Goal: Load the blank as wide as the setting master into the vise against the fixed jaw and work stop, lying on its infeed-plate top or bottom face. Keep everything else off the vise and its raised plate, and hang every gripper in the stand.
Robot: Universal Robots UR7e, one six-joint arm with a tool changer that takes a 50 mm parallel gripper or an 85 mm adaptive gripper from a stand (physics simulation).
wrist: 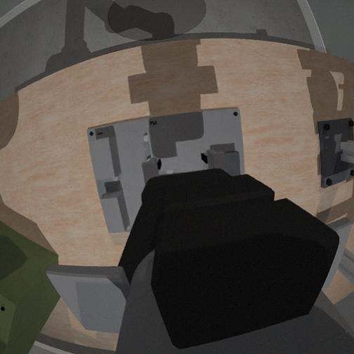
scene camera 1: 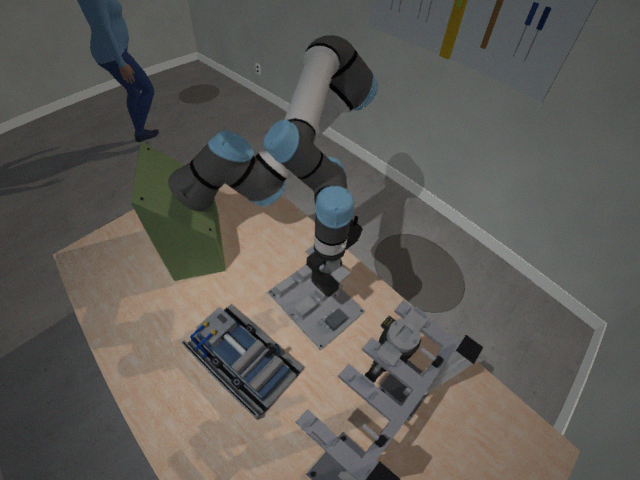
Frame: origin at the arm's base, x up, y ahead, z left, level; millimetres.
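Seen in the pictures: arm's base, origin of the base link: (scene camera 1: 189, 191).
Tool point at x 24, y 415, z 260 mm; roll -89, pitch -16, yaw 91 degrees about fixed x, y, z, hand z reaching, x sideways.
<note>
Offsets run from my tool point to a thing's top centre. "*": to the spot under its first point.
A grey infeed plate @[dx -260, dy -22, dz -9 mm] (scene camera 1: 321, 338) (wrist: 132, 142) lies on the table, marked 1 and 2. A dark grey block @[dx -235, dy +66, dz +14 mm] (scene camera 1: 336, 319) (wrist: 230, 162) sits near its far-right part. Lighter raised blocks show by mark 1 @[* dx -225, dy -90, dz -90 mm] (scene camera 1: 283, 288) (wrist: 105, 155) and in the middle (scene camera 1: 308, 304). I cannot tell which is the matching blank or the setting master. My gripper (scene camera 1: 330, 292) (wrist: 181, 161) points down low over the plate, left of the dark block in the wrist view. Its fingertips are apart, with no held part visible; its body hides some of the plate. The vise @[dx -169, dy +54, dz -284 mm] (scene camera 1: 219, 325) stands in front, with grey jaw bars over blue.
The gripper stand (scene camera 1: 429, 379) is at the right, with a round grey gripper (scene camera 1: 403, 336) hanging in it. A dark foot plate (wrist: 327, 172) shows at the right of the wrist view. The green arm pedestal (scene camera 1: 193, 248) (wrist: 30, 285) stands at the left. A person (scene camera 1: 113, 51) stands behind.
</note>
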